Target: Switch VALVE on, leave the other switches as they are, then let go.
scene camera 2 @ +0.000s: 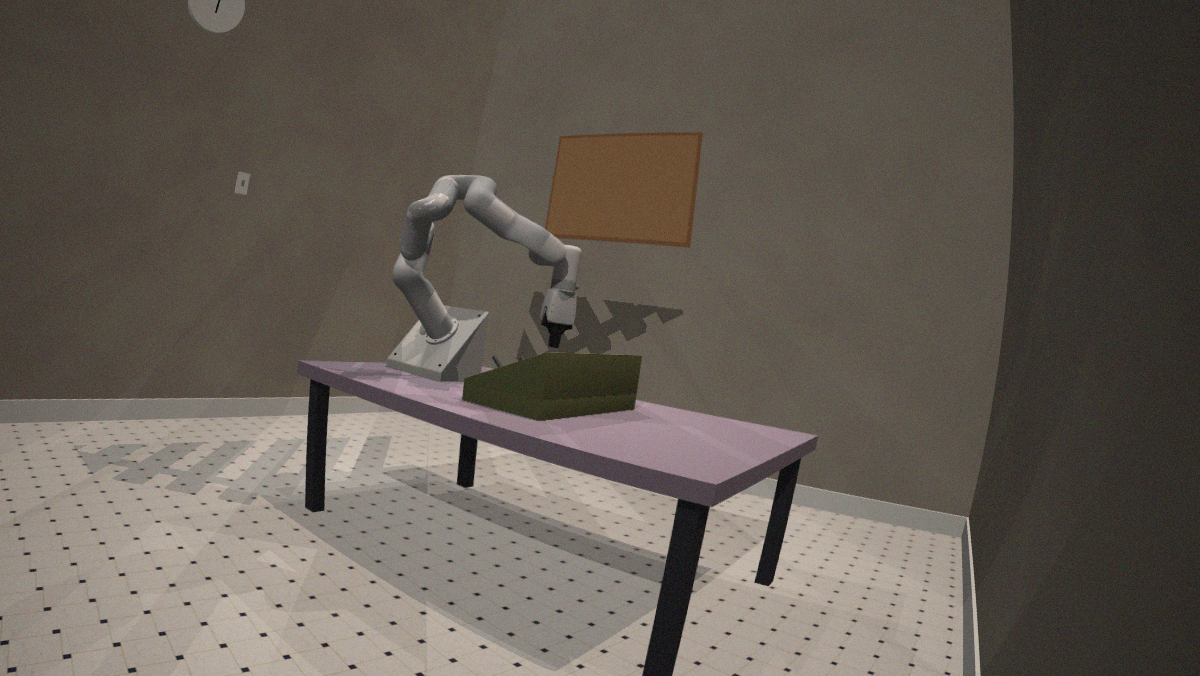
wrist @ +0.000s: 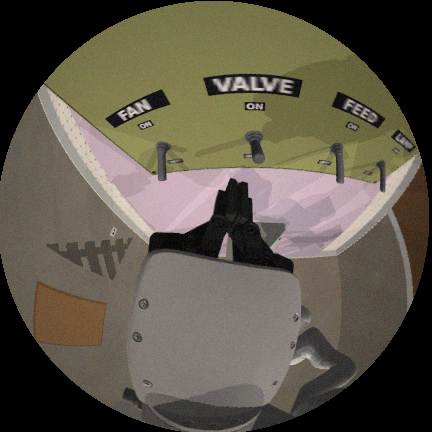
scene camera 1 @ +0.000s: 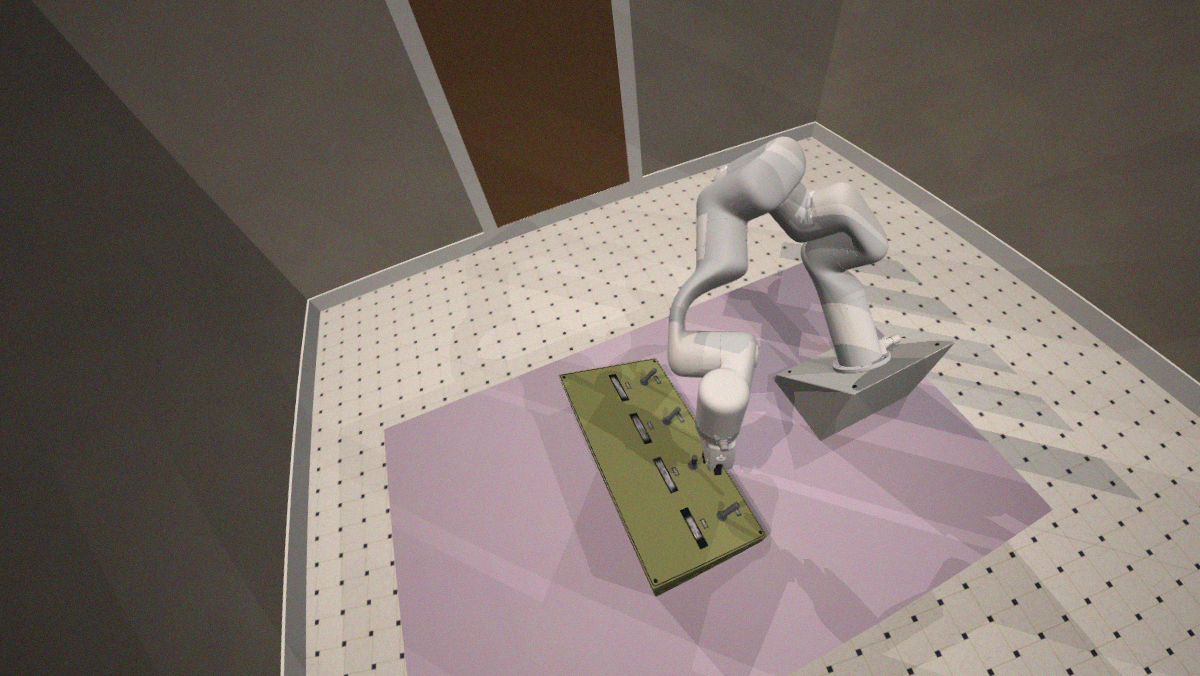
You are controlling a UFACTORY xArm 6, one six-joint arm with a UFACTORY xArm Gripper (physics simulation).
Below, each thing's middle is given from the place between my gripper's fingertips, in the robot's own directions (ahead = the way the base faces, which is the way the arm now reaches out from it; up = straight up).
Scene:
My hand is 10 cm short of the olive switch panel (scene camera 1: 671,510), 7 cm to the left of it and 8 cm above it.

